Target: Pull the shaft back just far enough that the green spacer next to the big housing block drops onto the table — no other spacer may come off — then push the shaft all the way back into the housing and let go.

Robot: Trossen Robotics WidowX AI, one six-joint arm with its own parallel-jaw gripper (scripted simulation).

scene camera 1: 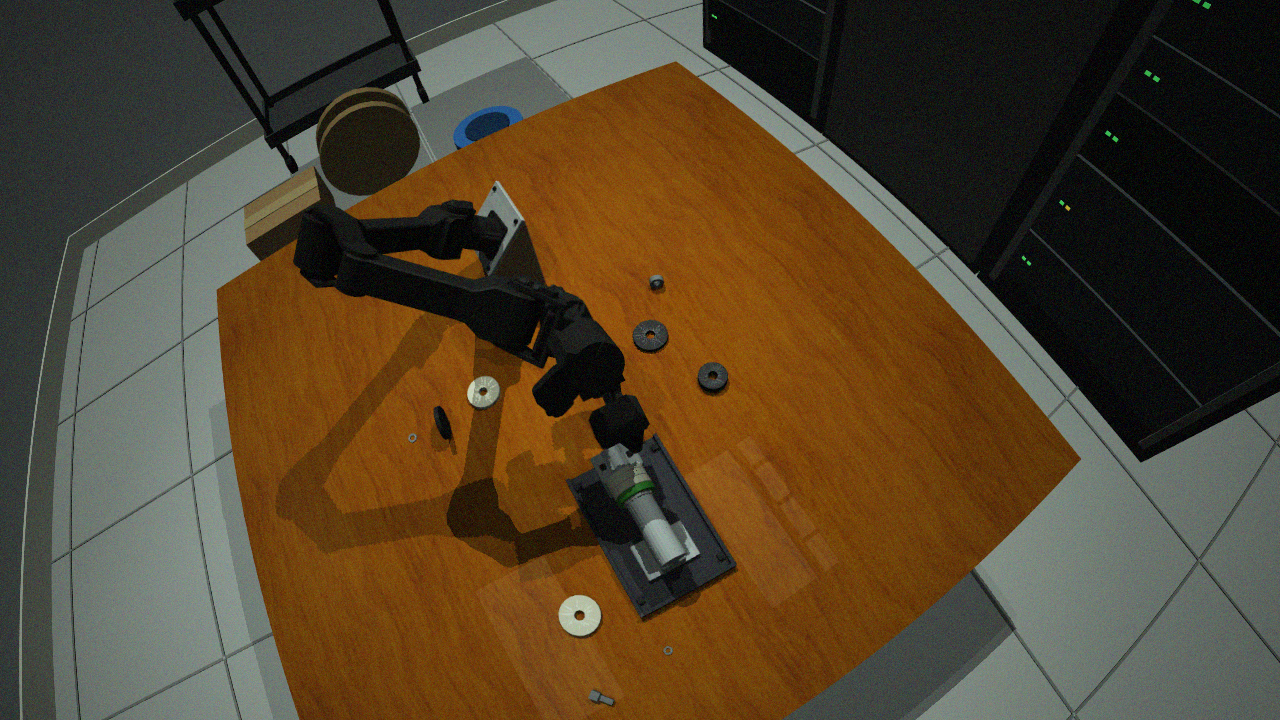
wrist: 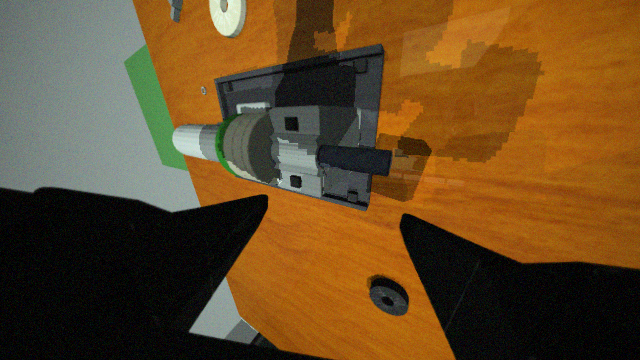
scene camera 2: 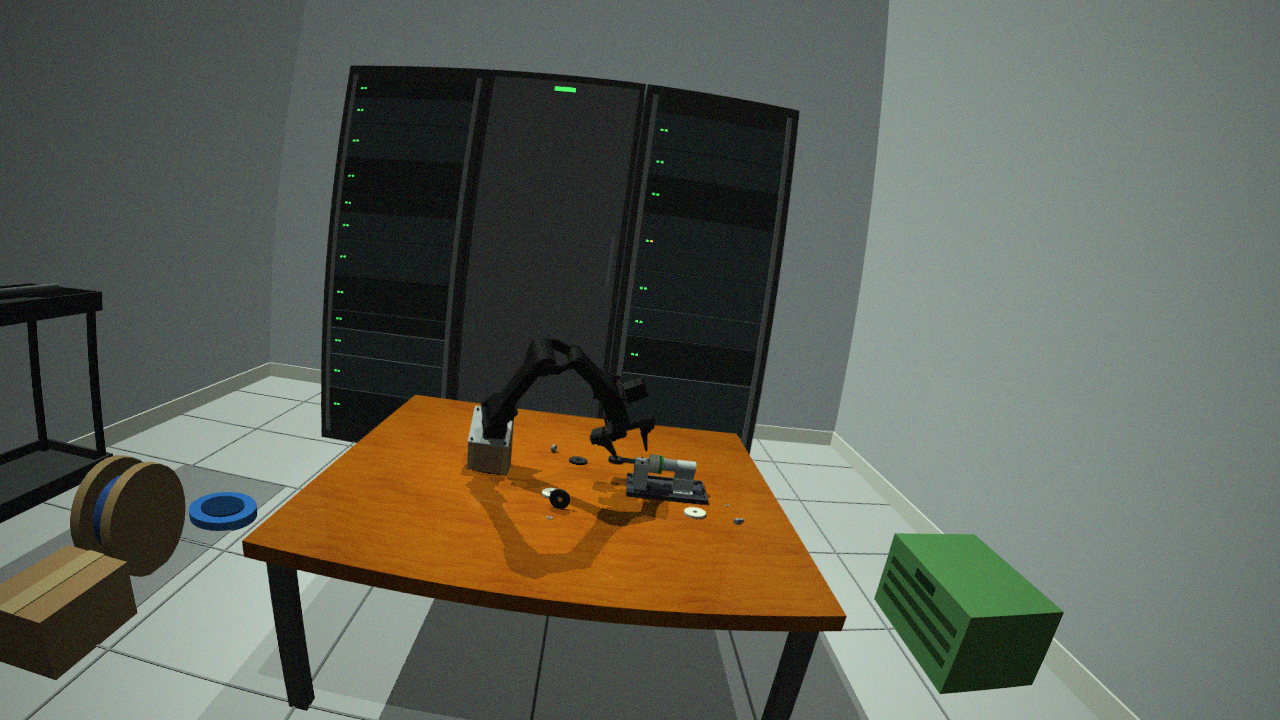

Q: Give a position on a grey support block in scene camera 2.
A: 682,487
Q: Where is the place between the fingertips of my gripper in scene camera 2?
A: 631,454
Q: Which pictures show my gripper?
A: Scene camera 1, the wrist view and scene camera 2: all of them.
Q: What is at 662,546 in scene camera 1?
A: A grey support block.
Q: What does my gripper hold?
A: Nothing.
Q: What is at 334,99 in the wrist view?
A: A grey support block.
